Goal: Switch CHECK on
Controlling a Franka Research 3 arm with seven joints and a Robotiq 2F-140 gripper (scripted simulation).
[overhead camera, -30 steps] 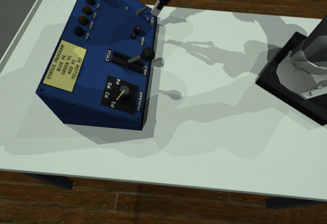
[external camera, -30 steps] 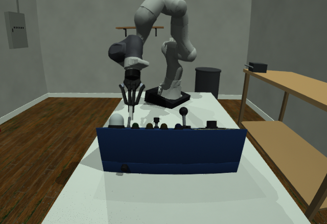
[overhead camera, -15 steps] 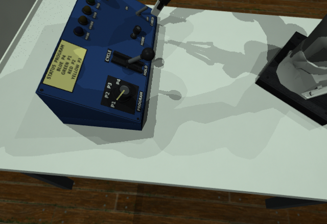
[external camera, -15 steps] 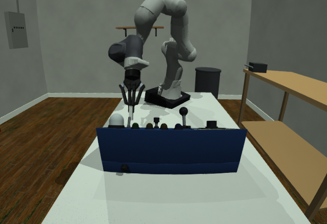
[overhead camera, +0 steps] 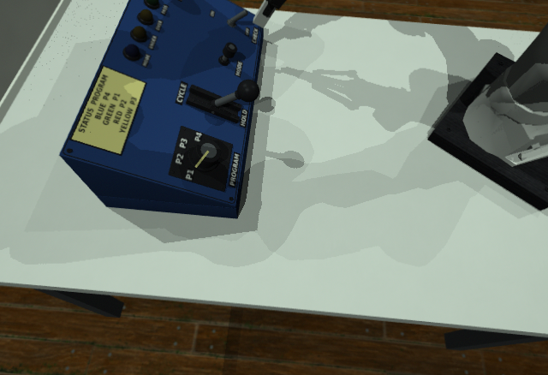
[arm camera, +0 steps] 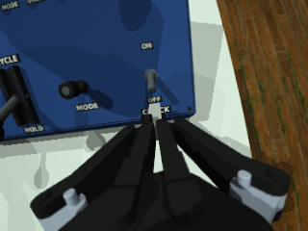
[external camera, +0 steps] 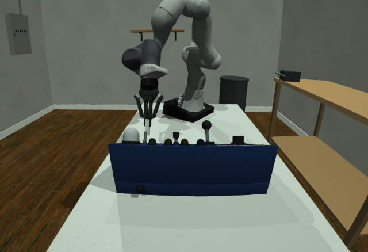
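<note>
Now: the check toggle 6 cm ahead of my hand, 1 cm to the right of it and 2 cm below it. The rest, counted from my hand: blue console: 13 cm ahead, 17 cm to the left, 4 cm below; then hold lever: 8 cm ahead, 23 cm to the left, 1 cm below; then mode knob: 8 cm ahead, 11 cm to the left, 1 cm below.
</note>
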